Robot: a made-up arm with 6 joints. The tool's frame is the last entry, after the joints. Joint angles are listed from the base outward.
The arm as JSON. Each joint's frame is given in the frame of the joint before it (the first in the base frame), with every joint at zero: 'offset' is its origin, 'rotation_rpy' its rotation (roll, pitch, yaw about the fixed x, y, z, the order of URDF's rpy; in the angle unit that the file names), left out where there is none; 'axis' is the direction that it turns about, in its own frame. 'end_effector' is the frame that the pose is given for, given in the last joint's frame.
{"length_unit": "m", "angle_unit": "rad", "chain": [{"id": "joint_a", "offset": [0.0, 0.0, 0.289], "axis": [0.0, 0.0, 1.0]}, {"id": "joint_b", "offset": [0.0, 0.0, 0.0], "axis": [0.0, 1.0, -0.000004]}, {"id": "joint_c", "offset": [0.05, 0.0, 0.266], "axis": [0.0, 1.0, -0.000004]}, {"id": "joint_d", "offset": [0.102, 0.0, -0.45], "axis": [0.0, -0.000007, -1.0]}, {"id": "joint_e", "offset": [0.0, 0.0, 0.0], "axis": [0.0, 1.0, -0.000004]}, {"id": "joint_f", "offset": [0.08, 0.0, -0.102], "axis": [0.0, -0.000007, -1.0]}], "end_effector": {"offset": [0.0, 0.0, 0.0], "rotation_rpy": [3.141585, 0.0, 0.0]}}
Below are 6 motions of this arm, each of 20 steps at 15 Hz.
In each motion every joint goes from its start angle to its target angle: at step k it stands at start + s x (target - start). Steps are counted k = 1, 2, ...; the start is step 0. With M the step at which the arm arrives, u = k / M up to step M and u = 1 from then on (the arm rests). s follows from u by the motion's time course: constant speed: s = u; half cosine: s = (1 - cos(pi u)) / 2; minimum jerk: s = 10 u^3 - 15 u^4 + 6 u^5.
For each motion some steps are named. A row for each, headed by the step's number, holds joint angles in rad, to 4 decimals.
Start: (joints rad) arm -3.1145 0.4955 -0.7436 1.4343 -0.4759 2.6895
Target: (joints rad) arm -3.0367 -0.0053 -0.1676 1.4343 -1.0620 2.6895
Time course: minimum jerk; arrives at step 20
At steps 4, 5, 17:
4: -3.1100 0.4665 -0.7102 1.4343 -0.5098 2.6895
5: -3.1064 0.4437 -0.6840 1.4343 -0.5366 2.6895
17: -3.0388 0.0080 -0.1829 1.4343 -1.0464 2.6895

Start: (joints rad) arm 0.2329 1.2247 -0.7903 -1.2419 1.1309 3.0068
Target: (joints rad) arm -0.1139 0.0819 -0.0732 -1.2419 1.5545 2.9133
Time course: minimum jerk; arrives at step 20
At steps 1, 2, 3, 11, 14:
1: 0.2325 1.2234 -0.7895 -1.2419 1.1314 3.0067
2: 0.2299 1.2149 -0.7842 -1.2419 1.1345 3.0060
3: 0.2237 1.1943 -0.7712 -1.2419 1.1422 3.0043
11: 0.0272 0.5469 -0.3650 -1.2419 1.3821 2.9513
14: -0.0573 0.2683 -0.1901 -1.2419 1.4854 2.9285

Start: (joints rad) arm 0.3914 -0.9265 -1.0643 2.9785 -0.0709 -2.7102
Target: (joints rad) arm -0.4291 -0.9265 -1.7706 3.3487 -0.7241 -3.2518
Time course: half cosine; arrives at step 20
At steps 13, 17, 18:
13: -0.2051 -0.9265 -1.5778 3.2476 -0.5458 -3.1039
17: -0.3844 -0.9265 -1.7321 3.3285 -0.6885 -3.2223
18: -0.4090 -0.9265 -1.7533 3.3396 -0.7081 -3.2385

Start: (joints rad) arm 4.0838 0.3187 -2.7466 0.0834 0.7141 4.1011
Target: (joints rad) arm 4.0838 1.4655 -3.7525 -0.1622 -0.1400 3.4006
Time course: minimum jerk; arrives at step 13
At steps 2, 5, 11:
2: 4.0838 0.3514 -2.7753 0.0764 0.6897 4.0811
5: 4.0838 0.6527 -3.0395 0.0119 0.4654 3.8971
11: 4.0838 1.4328 -3.7238 -0.1552 -0.1156 3.4206

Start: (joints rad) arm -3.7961 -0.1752 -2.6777 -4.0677 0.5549 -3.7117
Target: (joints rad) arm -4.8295 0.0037 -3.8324 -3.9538 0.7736 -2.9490
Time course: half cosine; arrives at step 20
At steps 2, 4, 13, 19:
2: -3.8214 -0.1708 -2.7060 -4.0649 0.5603 -3.6930
4: -3.8948 -0.1581 -2.7880 -4.0568 0.5758 -3.6389
13: -4.5474 -0.0451 -3.5172 -3.9849 0.7139 -3.1572
19: -4.8231 0.0026 -3.8253 -3.9545 0.7723 -2.9537

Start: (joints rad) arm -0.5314 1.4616 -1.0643 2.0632 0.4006 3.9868
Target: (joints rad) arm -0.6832 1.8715 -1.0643 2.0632 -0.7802 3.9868
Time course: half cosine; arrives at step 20
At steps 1, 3, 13, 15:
1: -0.5323 1.4641 -1.0643 2.0632 0.3933 3.9868
3: -0.5397 1.4839 -1.0643 2.0632 0.3363 3.9868
13: -0.6418 1.7596 -1.0643 2.0632 -0.4578 3.9868
15: -0.6610 1.8115 -1.0643 2.0632 -0.6073 3.9868

